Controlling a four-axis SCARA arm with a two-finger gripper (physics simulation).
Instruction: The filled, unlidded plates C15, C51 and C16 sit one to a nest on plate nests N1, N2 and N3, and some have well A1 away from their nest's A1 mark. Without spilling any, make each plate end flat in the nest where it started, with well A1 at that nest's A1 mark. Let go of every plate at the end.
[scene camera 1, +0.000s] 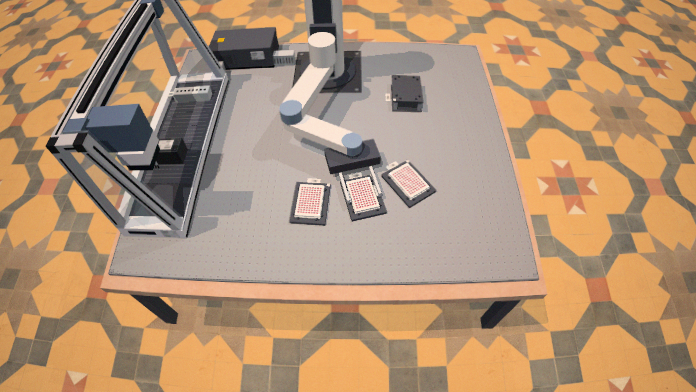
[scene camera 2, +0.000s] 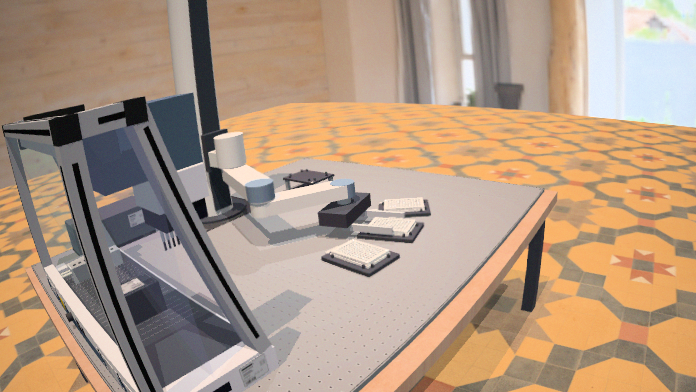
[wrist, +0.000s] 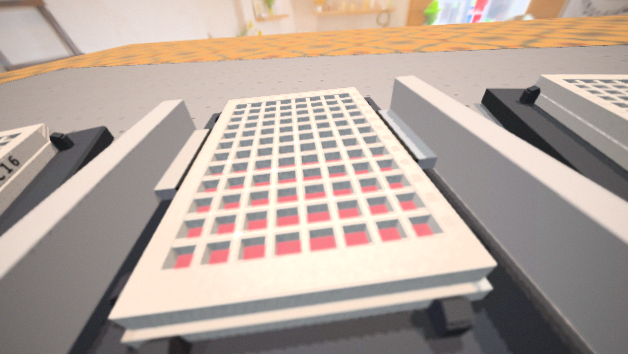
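The middle plate (scene camera 1: 362, 188) (scene camera 2: 392, 225) (wrist: 300, 292), with red wells, lies flat in its dark nest (scene camera 1: 369, 216) (scene camera 2: 415, 235). My gripper (scene camera 1: 364, 197) (scene camera 2: 398, 223) (wrist: 293, 108) is shut on it, pads against both long sides; its label does not show. Plate C16 (scene camera 1: 409, 179) (scene camera 2: 404, 204) (wrist: 15, 166), label readable in the wrist view, lies flat in the nest (scene camera 1: 430, 189) (scene camera 2: 425, 212) at scene camera 1's right. Another plate (scene camera 1: 309, 200) (scene camera 2: 359, 252) (wrist: 590, 120) lies in the nest (scene camera 1: 308, 221) (scene camera 2: 370, 272) at its left. Nest labels are too small to read.
A framed gantry machine (scene camera 1: 206, 150) (scene camera 2: 68, 200) stands at the left. A black box (scene camera 1: 245, 47) is behind it. A raised dark stand (scene camera 1: 406, 89) (scene camera 2: 309, 177) stands at the back right. Both neighbouring nests lie close beside my fingers.
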